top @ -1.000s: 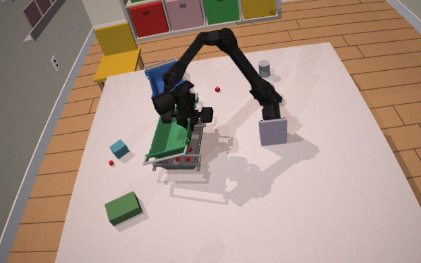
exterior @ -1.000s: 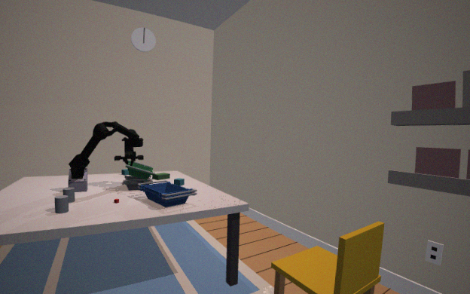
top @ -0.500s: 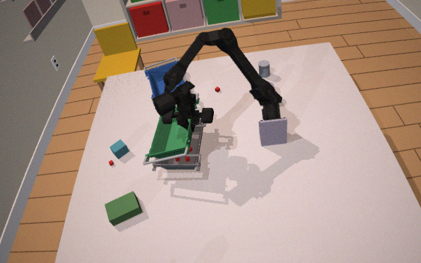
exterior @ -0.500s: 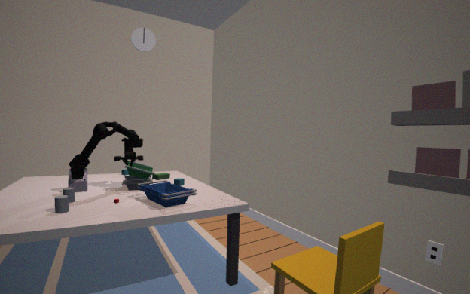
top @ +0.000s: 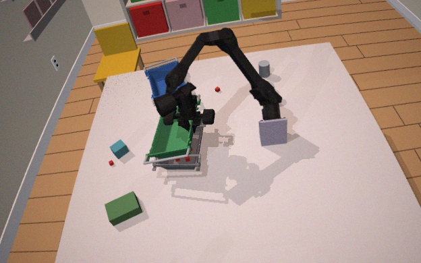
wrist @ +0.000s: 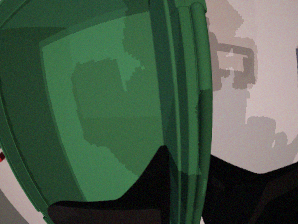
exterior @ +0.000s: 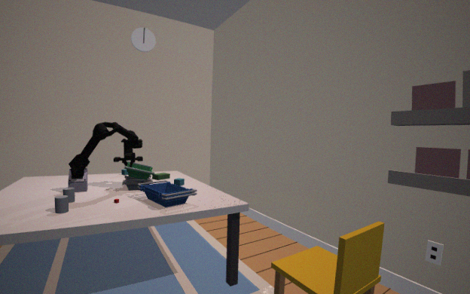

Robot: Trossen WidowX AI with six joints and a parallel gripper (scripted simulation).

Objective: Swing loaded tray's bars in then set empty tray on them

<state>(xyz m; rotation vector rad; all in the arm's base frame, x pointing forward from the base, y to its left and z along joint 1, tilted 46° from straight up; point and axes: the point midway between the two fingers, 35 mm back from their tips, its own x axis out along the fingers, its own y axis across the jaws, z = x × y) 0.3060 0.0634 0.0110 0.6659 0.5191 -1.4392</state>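
Now: gripper tip 70 mm short of the green tray, 10 mm to the left of it and 20 mm below it. Also, from my gripper tip: green block (260 mm ahead, 280 mm to the left, 90 mm below).
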